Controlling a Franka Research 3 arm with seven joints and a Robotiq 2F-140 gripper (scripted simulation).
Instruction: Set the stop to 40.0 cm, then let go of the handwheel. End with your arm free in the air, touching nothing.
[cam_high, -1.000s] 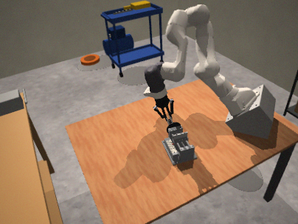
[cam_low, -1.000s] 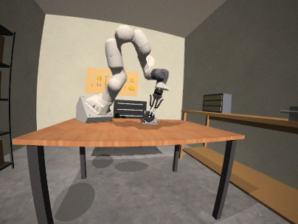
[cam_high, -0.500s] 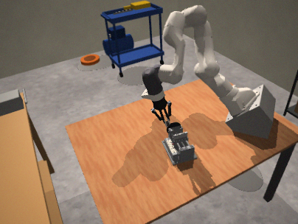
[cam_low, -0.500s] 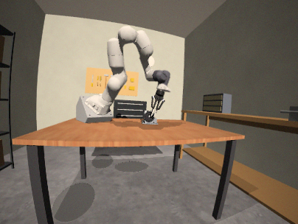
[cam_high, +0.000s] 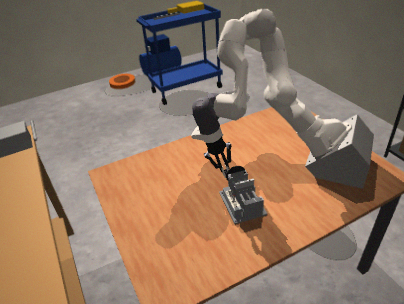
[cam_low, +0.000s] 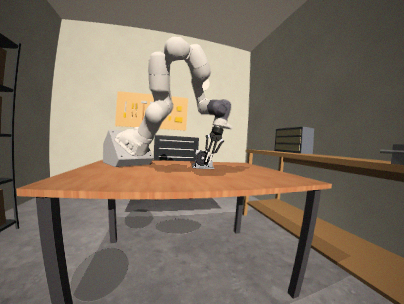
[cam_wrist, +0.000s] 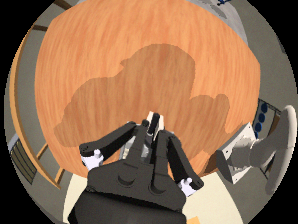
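My hand is 10 mm past the handwheel, 20 mm to the right of it and 20 mm above it.
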